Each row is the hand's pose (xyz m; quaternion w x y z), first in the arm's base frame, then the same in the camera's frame.
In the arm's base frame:
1: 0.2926 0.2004 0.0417 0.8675 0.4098 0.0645 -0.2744
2: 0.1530 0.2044 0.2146 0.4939 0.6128 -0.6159 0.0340
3: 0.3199 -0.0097 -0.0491 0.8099 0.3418 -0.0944 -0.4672
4: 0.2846 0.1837 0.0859 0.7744 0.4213 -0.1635 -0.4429
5: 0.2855 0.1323 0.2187 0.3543 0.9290 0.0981 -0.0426
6: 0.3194 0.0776 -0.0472 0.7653 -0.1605 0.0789 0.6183
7: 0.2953 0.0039 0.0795 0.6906 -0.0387 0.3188 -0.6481
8: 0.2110 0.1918 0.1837 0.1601 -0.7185 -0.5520 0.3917
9: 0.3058 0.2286 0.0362 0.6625 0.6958 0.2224 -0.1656
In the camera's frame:
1: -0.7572 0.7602 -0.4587 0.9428 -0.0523 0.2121 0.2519
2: -0.8714 0.7449 -0.2686 0.5868 0.6283 -0.0795 0.5045
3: -0.5335 0.7097 -0.4355 0.9907 0.0014 -0.0151 0.1354
4: -0.7613 0.7771 -0.4141 0.9813 0.1131 -0.0138 0.1552
5: -0.7636 0.8482 -0.2907 0.6153 0.5047 0.5968 0.1026
6: -0.6099 0.7192 -0.4767 0.1562 -0.4160 0.2146 0.8698
7: -0.5996 0.7641 -0.3355 0.8547 -0.4786 0.0064 -0.2009
8: -0.8290 0.7734 -0.3119 0.3414 0.2629 0.6713 -0.6030
9: -0.7750 0.7707 -0.4827 0.8259 0.1470 0.5232 0.1499

